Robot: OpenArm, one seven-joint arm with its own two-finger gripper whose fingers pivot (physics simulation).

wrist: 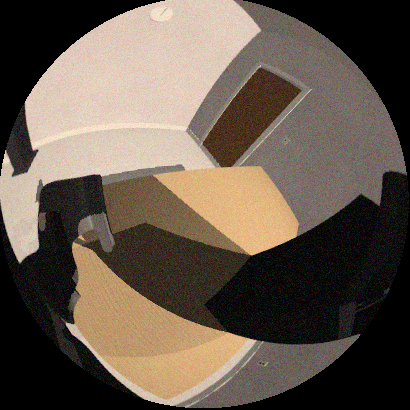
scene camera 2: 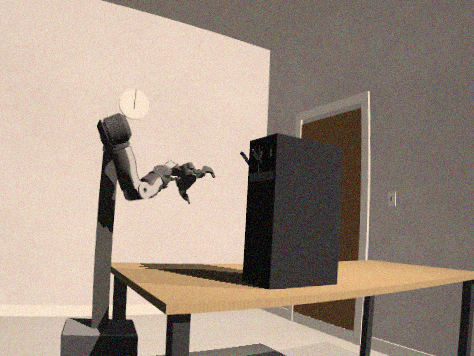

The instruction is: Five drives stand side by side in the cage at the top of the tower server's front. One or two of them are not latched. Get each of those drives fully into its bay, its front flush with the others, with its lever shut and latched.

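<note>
The black tower server point(scene camera 2: 305, 215) point(wrist: 300, 280) stands upright on the table. Its drive cage point(scene camera 2: 262, 159) is at the top of the front. One open lever point(scene camera 2: 244, 157) sticks out forward and up from the cage's left side. The other drives and levers are dark and small; which are latched I cannot tell. In the wrist view the tower is a black mass at the right, and its drives cannot be made out. My gripper point(scene camera 2: 201, 188) point(wrist: 205, 232) is open and empty, in front of the tower, lower than the cage and apart from it.
The wooden table point(scene camera 2: 200, 295) point(wrist: 215, 200) carries the tower, whose shadow falls across the top. The arm's post point(scene camera 2: 102, 260) stands beyond the table's left end. A brown door point(scene camera 2: 350, 150) point(wrist: 250, 115) and a wall clock point(scene camera 2: 134, 104) point(wrist: 161, 13) are in the background.
</note>
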